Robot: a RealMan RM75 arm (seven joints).
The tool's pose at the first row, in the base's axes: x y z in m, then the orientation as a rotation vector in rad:
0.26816 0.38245 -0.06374 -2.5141 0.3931 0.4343
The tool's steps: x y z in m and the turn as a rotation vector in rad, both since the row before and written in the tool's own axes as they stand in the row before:
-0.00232 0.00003 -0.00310 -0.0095 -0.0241 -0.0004
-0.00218 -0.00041 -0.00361 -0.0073 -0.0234 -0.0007
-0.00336 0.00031 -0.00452 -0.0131 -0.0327 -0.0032
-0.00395 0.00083 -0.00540 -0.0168 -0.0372 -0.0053
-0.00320 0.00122 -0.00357 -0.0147 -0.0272 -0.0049
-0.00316 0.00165 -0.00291 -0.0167 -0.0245 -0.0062
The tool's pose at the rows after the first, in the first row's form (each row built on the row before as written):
0.26674 0.38110 -0.06040 -2.5157 0.3821 0.4669
0.26582 0.37978 -0.05648 -2.5151 0.3712 0.4979
0.26393 0.37753 -0.05167 -2.5166 0.3525 0.5412
0.26178 0.37440 -0.04610 -2.5194 0.3286 0.5904
0.25979 0.37180 -0.04239 -2.5232 0.3091 0.6268
0.25758 0.36915 -0.03934 -2.5294 0.2883 0.6600

